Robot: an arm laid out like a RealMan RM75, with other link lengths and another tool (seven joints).
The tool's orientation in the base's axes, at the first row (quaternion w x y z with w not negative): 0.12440, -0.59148, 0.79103, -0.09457
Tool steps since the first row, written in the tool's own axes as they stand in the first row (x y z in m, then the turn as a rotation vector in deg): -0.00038, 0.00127, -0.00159, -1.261, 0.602, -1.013; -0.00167, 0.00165, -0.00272, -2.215, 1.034, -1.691; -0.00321, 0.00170, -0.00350, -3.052, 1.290, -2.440; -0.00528, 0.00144, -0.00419, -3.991, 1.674, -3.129; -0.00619, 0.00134, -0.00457, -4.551, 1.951, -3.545; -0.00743, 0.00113, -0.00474, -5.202, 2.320, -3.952; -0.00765, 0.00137, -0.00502, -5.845, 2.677, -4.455; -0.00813, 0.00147, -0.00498, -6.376, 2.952, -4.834; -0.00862, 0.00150, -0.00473, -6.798, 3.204, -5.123; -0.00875, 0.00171, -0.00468, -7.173, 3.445, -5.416; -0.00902, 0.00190, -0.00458, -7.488, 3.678, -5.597; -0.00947, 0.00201, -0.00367, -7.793, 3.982, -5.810; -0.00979, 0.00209, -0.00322, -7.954, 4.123, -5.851
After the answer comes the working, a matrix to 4 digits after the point.
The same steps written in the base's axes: -0.00155, 0.00073, 0.00117, -0.522, 1.382, 0.892; -0.00189, 0.00207, 0.00224, -0.869, 2.421, 1.490; -0.00177, 0.00357, 0.00310, -1.108, 3.298, 2.197; -0.00118, 0.00548, 0.00401, -1.418, 4.309, 2.818; -0.00097, 0.00633, 0.00447, -1.648, 4.925, 3.179; -0.00049, 0.00746, 0.00480, -1.935, 5.655, 3.512; -0.00074, 0.00774, 0.00502, -2.243, 6.374, 3.939; -0.00069, 0.00823, 0.00499, -2.468, 6.962, 4.263; -0.00051, 0.00870, 0.00479, -2.673, 7.439, 4.499; -0.00065, 0.00889, 0.00469, -2.882, 7.867, 4.738; -0.00072, 0.00920, 0.00456, -3.066, 8.236, 4.868; -0.00042, 0.00966, 0.00370, -3.327, 8.615, 5.006; -0.00026, 0.00999, 0.00327, -3.425, 8.809, 5.017
The tool's axes in the first row as the columns of a matrix, in the base's axes (rounded; the answer above uses it unrounded):
-0.2693, -0.9122, 0.3087
-0.9593, 0.2824, -0.0025
-0.0849, -0.2968, -0.9512

